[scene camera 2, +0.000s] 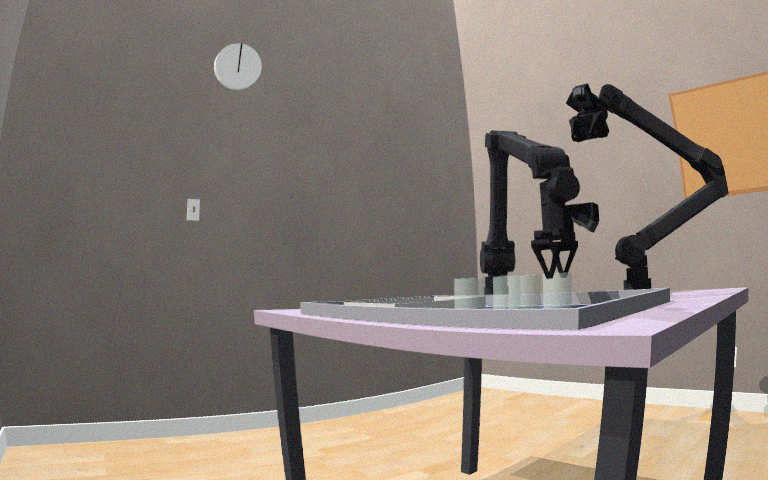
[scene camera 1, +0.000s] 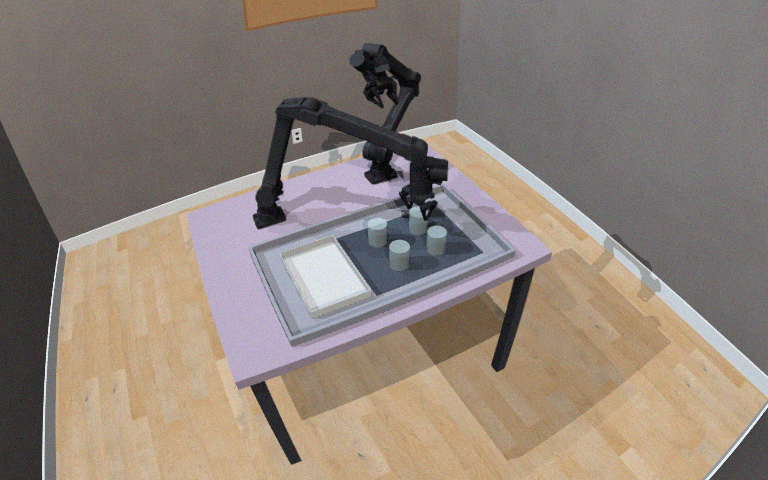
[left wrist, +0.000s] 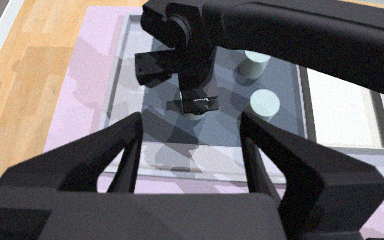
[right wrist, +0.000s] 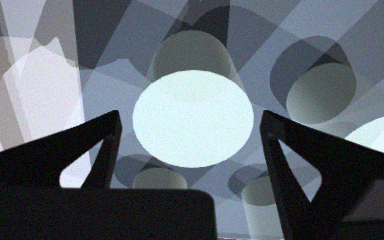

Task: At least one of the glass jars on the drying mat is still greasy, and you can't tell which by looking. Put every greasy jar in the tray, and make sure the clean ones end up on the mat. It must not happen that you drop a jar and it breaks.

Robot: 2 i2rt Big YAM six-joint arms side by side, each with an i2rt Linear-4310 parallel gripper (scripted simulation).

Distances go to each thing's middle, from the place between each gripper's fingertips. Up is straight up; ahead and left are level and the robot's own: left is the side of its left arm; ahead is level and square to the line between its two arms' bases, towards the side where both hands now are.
The white tray (scene camera 1: 324,276) lies 3 cm ahead of my right hand, 39 cm to the right of it and 7 cm below it. Round my right hand: dark drying mat (scene camera 1: 372,262) (6 cm ahead, 7 cm to the right, 8 cm below).
My left gripper (scene camera 2: 581,137) is now 42 cm above the dark drying mat, 25 cm short of it and 9 cm to the left of it. From my left hand the other things lie so: white tray (41 cm to the right, 41 cm below, 22 cm ahead).
